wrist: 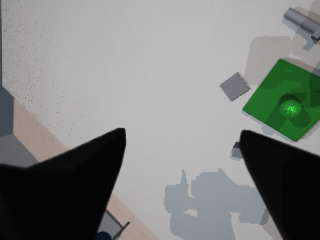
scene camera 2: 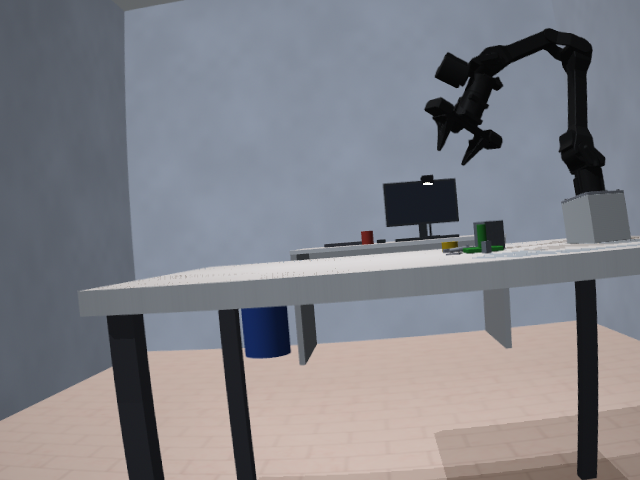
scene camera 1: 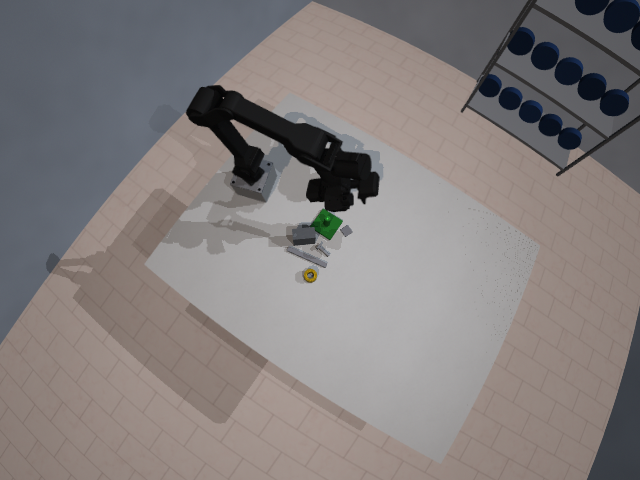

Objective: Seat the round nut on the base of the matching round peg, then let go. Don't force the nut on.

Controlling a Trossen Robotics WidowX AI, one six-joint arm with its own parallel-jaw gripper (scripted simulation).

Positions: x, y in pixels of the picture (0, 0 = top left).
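Gripper in the wrist view (182, 136), in scene camera 2 (450, 157), in scene camera 1 (353, 203).
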